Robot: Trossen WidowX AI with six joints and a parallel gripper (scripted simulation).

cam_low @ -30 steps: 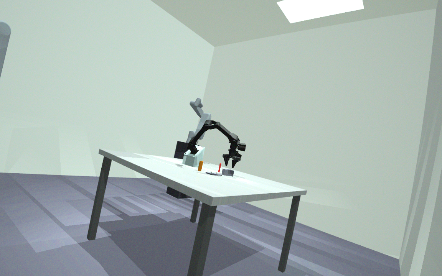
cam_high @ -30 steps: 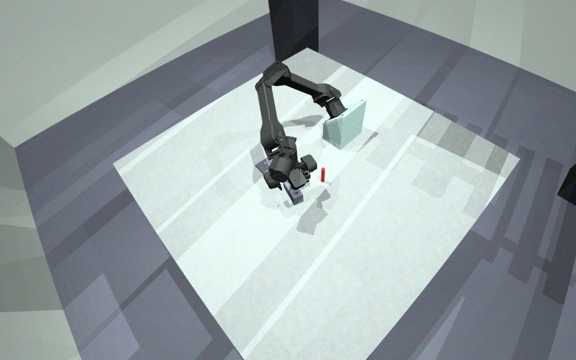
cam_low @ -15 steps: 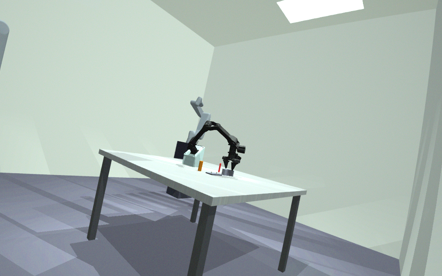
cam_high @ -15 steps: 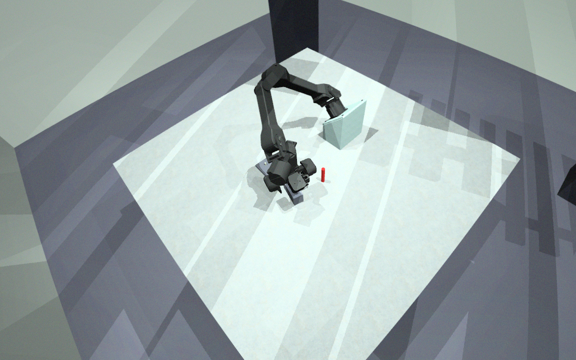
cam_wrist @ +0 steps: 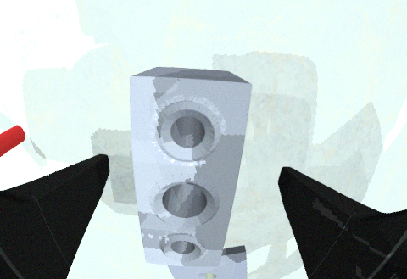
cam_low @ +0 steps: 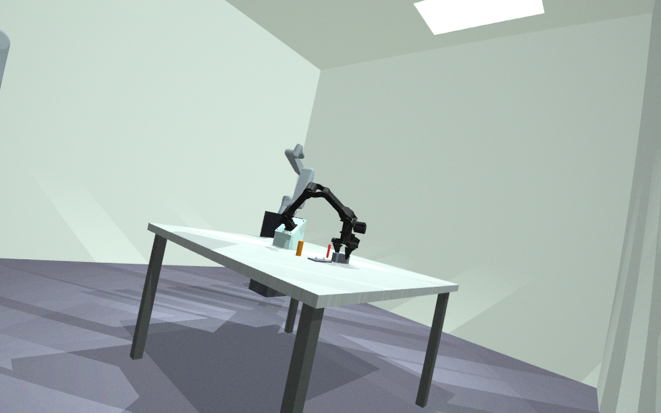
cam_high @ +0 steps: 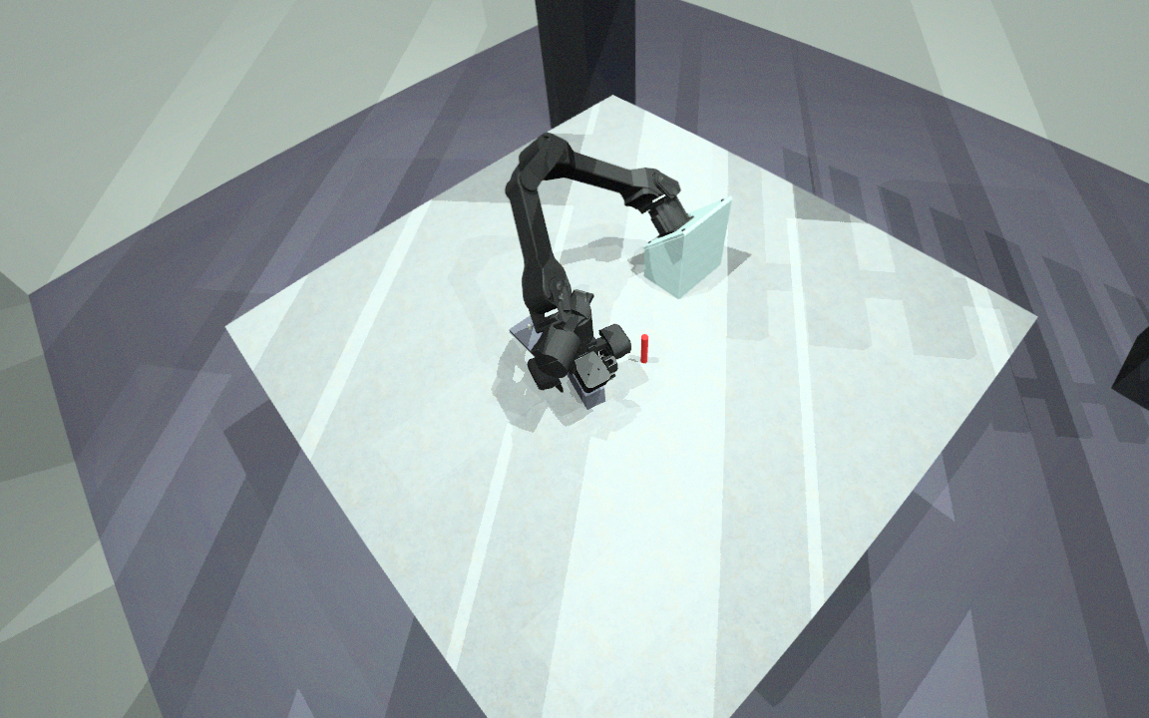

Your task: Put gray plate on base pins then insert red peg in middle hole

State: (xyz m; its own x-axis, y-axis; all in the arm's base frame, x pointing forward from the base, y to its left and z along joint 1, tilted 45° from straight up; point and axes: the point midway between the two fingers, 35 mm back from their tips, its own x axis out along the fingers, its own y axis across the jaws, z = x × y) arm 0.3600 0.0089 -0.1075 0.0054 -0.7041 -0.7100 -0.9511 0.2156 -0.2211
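My gripper tip is now 10 mm below the gray plate. From my gripper tip the other things lie so: orange cylinder: 130 mm behind, 210 mm to the right, 10 mm above; then dark base: 20 mm behind, 160 mm to the right, 20 mm below; then red peg: 130 mm behind, 40 mm to the left, 10 mm above.
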